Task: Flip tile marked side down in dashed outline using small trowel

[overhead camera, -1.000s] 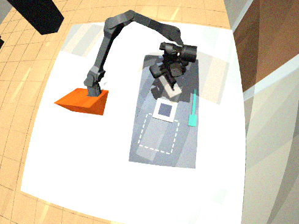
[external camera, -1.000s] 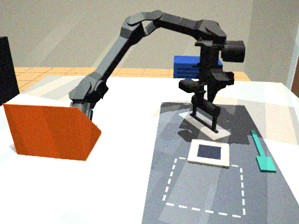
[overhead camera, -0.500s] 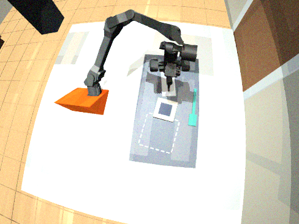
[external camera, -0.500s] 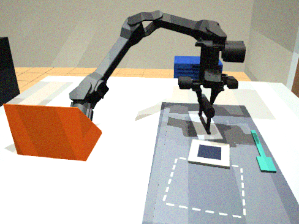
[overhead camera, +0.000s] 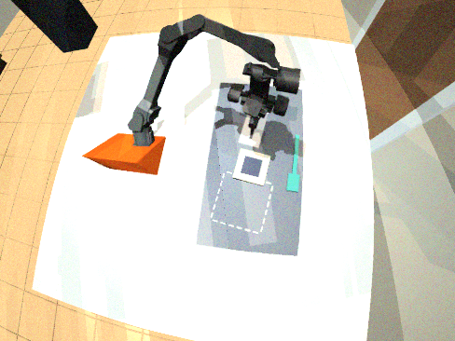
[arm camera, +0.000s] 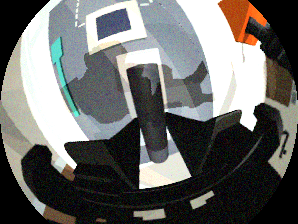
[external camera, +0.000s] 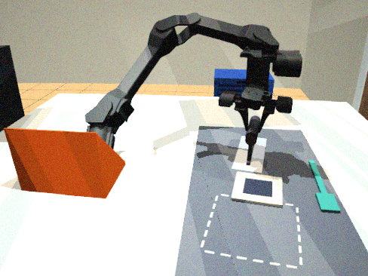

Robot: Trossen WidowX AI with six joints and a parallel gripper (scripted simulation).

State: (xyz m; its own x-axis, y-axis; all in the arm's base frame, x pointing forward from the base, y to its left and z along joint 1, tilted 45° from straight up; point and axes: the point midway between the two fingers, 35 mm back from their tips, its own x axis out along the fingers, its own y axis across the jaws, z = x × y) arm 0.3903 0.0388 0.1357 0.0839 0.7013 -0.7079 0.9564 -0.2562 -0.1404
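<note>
My gripper tip is 10 mm past the small trowel, 20 mm to the left of it and 30 mm above it. From my gripper tip the other things lie so: tile 10 mm behind, 180 mm to the right, 60 mm below; then teal flat tool 140 mm ahead, 180 mm to the right, 60 mm below; then grey mat 150 mm to the right, 90 mm below.
</note>
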